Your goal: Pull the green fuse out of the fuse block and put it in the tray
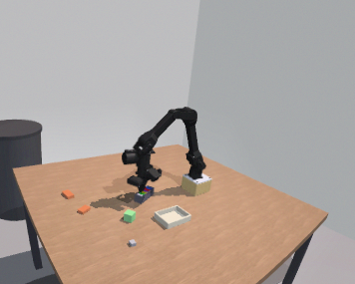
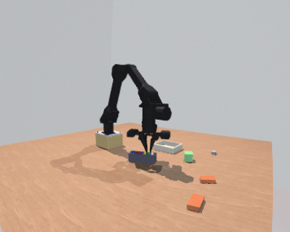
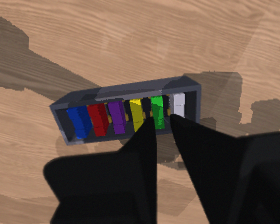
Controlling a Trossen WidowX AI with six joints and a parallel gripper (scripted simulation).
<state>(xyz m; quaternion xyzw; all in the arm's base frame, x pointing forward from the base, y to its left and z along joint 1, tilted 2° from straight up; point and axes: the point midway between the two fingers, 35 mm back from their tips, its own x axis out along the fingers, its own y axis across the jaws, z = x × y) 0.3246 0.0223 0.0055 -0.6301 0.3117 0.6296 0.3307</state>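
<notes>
My gripper tip is now 2 cm above the green fuse. The rest, counted from my gripper tip: white tray 20 cm to the left, 7 cm behind, 4 cm below; green cube 15 cm to the left, 12 cm ahead, 3 cm below; small grey cube 31 cm to the left, 17 cm ahead, 4 cm below.
</notes>
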